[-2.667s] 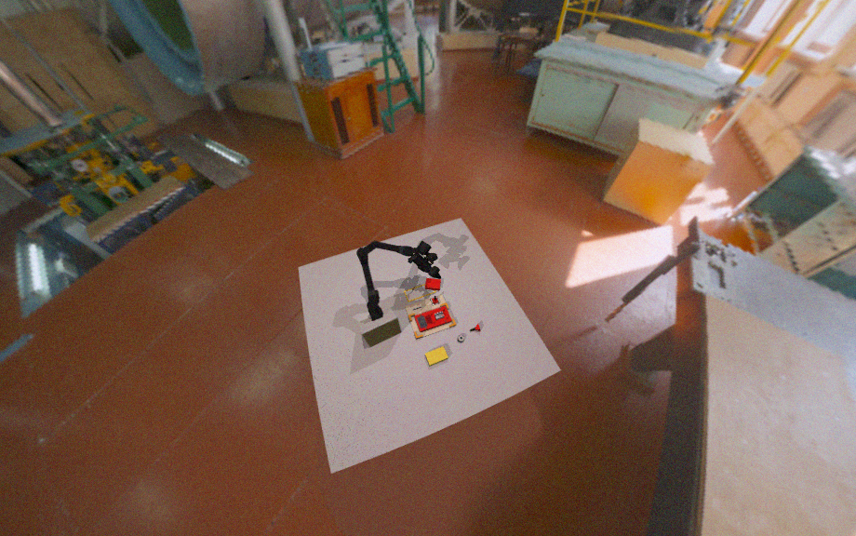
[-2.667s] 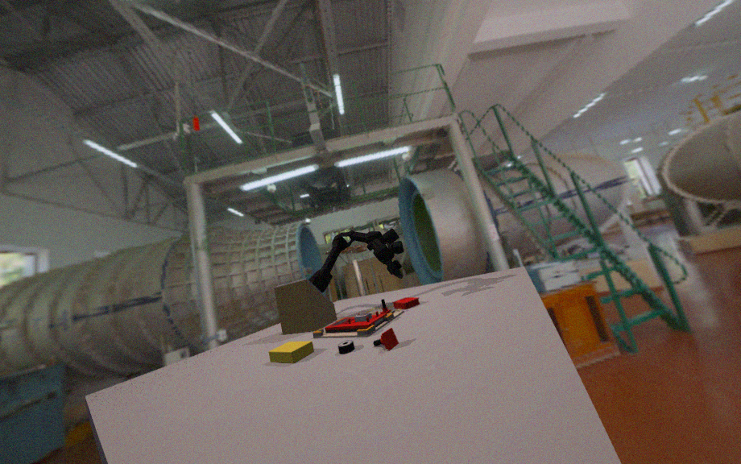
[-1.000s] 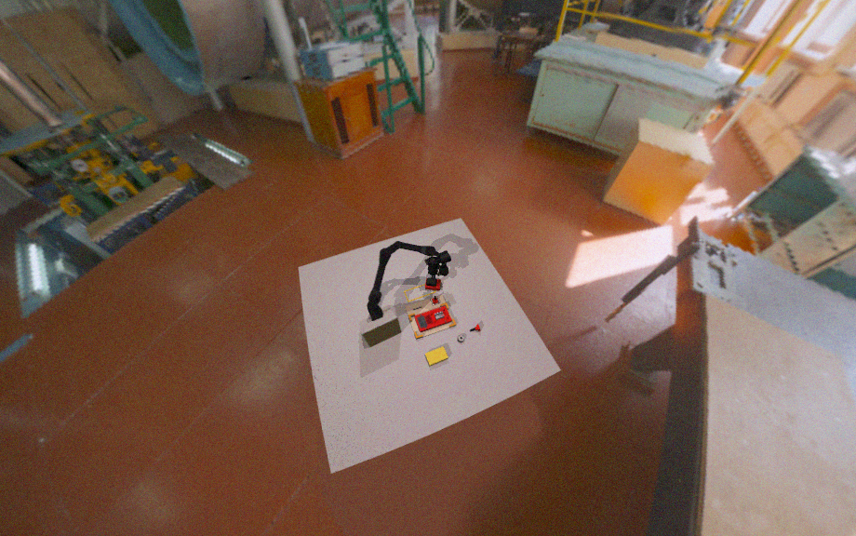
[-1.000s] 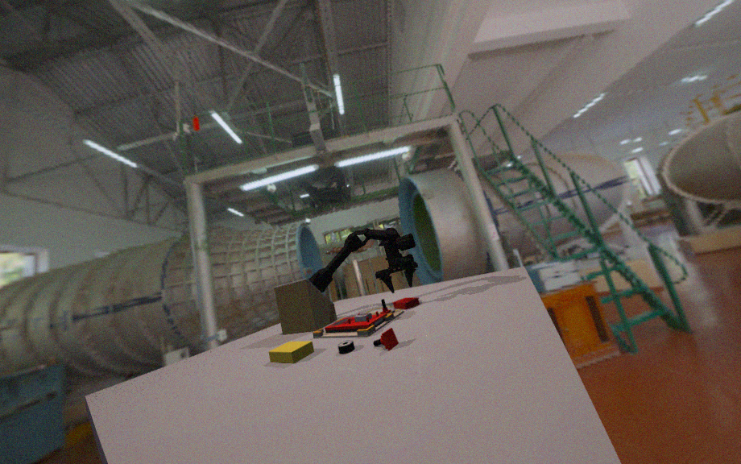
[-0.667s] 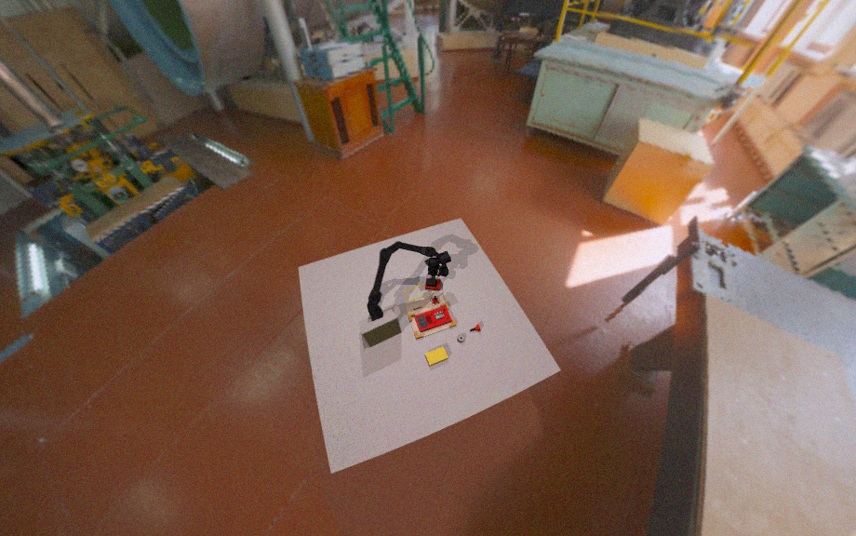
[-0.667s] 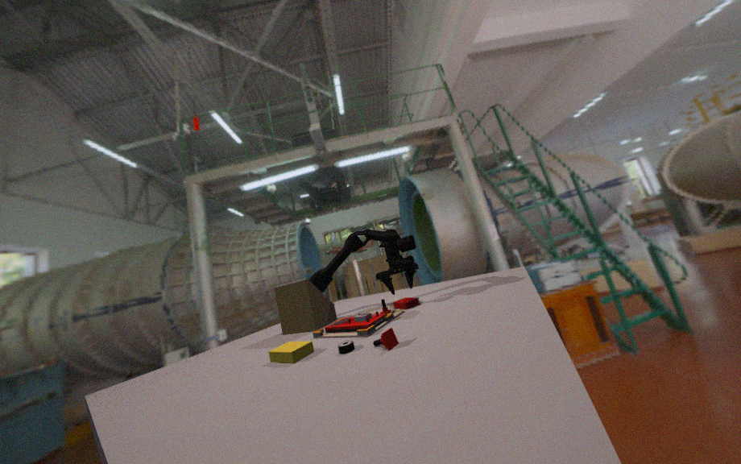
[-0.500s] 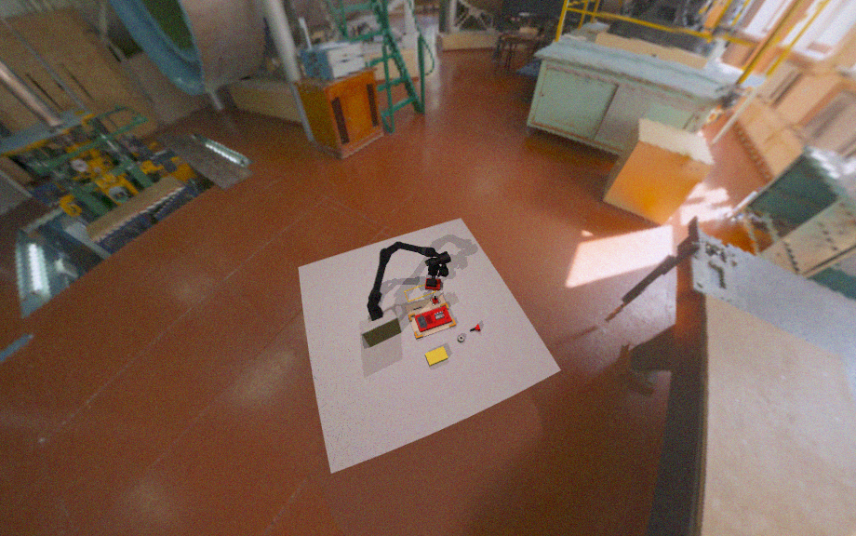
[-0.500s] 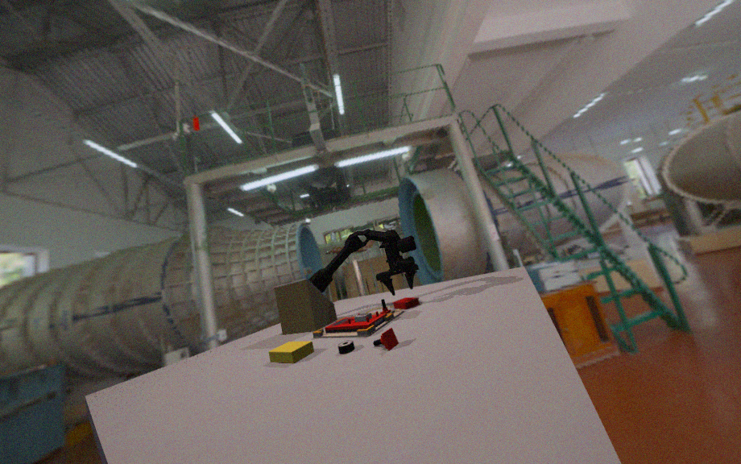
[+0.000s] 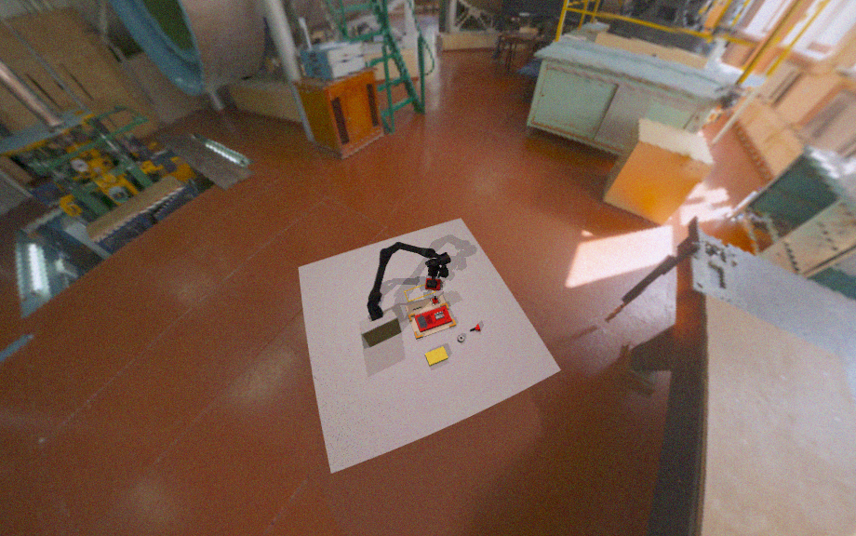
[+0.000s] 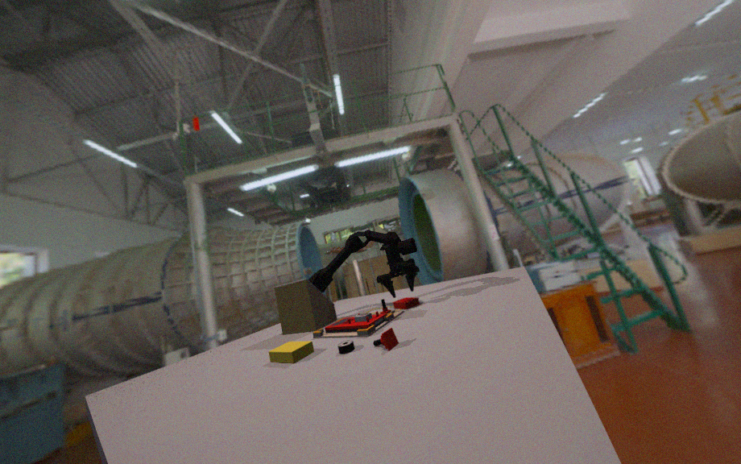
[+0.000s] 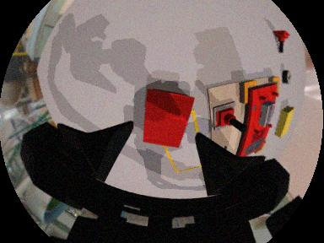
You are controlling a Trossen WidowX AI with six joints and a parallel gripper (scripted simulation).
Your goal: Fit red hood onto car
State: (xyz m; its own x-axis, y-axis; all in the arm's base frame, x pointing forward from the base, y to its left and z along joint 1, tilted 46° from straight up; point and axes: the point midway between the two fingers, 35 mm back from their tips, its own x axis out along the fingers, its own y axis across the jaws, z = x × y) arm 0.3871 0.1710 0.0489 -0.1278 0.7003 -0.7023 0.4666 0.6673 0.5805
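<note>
Now: gripper tip 30 mm above the red hood. The rest, counted from my gripper tip: yellow block: 150 mm behind, 450 mm to the right, 30 mm below; black wheel: 20 mm ahead, 400 mm to the right, 40 mm below.
</note>
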